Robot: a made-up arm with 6 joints. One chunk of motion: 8 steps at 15 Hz.
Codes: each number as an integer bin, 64 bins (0 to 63) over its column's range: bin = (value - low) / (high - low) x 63, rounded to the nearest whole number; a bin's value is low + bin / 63 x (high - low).
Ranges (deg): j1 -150.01..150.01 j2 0..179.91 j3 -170..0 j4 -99.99..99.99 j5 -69.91..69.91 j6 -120.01..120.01
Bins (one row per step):
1: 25 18 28 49 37 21
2: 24 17 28 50 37 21
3: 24 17 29 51 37 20
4: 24 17 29 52 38 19
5: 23 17 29 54 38 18
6: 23 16 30 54 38 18
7: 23 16 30 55 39 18
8: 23 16 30 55 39 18
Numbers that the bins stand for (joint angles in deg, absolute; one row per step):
1: -30.95 51.40 -94.44 55.55 12.21 -40.00
2: -35.72 48.55 -94.44 58.72 12.21 -40.00
3: -35.72 48.55 -91.75 61.90 12.21 -43.81
4: -35.72 48.55 -91.75 65.07 14.43 -47.62
5: -40.48 48.55 -91.75 71.42 14.43 -51.43
6: -40.48 45.69 -89.05 71.42 14.43 -51.43
7: -40.48 45.69 -89.05 74.60 16.65 -51.43
8: -40.48 45.69 -89.05 74.60 16.65 -51.43

